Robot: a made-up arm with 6 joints. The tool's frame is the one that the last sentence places.
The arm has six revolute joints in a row. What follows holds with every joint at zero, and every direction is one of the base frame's.
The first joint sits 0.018 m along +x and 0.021 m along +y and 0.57 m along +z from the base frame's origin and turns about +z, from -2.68 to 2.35 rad.
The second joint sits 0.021 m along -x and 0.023 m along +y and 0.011 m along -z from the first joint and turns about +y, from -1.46 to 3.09 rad.
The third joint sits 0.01 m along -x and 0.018 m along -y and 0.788 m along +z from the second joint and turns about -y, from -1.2 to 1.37 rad.
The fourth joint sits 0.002 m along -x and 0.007 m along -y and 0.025 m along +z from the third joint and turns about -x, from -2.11 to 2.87 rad.
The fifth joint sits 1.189 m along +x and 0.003 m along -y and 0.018 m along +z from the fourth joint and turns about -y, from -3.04 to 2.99 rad.
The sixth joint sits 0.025 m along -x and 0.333 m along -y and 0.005 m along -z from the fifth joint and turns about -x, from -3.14 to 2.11 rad.
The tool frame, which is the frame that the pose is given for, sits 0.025 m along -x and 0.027 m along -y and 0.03 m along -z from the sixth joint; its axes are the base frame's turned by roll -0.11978, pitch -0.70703 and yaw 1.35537 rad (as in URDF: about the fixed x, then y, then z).
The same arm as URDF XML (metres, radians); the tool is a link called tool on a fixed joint. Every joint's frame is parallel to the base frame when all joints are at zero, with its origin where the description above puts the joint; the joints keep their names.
<robot name="arm">
  <joint name="tool_fixed" type="fixed">
    <parent link="link6"/>
    <child link="tool"/>
    <origin xyz="-0.025 -0.027 -0.03" rpy="-0.1198 -0.707 1.3554"/>
  </joint>
  <joint name="joint 6" type="revolute">
    <parent link="link5"/>
    <child link="link6"/>
    <origin xyz="-0.025 -0.333 -0.005" rpy="0 0 0"/>
    <axis xyz="-1 0 0"/>
    <limit lower="-3.14" upper="2.11"/>
  </joint>
  <joint name="joint 5" type="revolute">
    <parent link="link4"/>
    <child link="link5"/>
    <origin xyz="1.189 -0.003 0.018" rpy="0 0 0"/>
    <axis xyz="0 -1 0"/>
    <limit lower="-3.04" upper="2.99"/>
  </joint>
  <joint name="joint 4" type="revolute">
    <parent link="link3"/>
    <child link="link4"/>
    <origin xyz="-0.002 -0.007 0.025" rpy="0 0 0"/>
    <axis xyz="-1 0 0"/>
    <limit lower="-2.11" upper="2.87"/>
  </joint>
  <joint name="joint 3" type="revolute">
    <parent link="link2"/>
    <child link="link3"/>
    <origin xyz="-0.01 -0.018 0.788" rpy="0 0 0"/>
    <axis xyz="0 -1 0"/>
    <limit lower="-1.2" upper="1.37"/>
  </joint>
  <joint name="joint 2" type="revolute">
    <parent link="link1"/>
    <child link="link2"/>
    <origin xyz="-0.021 0.023 -0.011" rpy="0 0 0"/>
    <axis xyz="0 1 0"/>
    <limit lower="-1.46" upper="3.09"/>
  </joint>
  <joint name="joint 1" type="revolute">
    <parent link="base"/>
    <child link="link1"/>
    <origin xyz="0.018 0.021 0.57" rpy="0 0 0"/>
    <axis xyz="0 0 1"/>
    <limit lower="-2.68" upper="2.35"/>
  </joint>
  <link name="base"/>
  <link name="link1"/>
  <link name="link2"/>
  <link name="link3"/>
  <link name="link4"/>
  <link name="link5"/>
  <link name="link6"/>
  <link name="tool"/>
</robot>

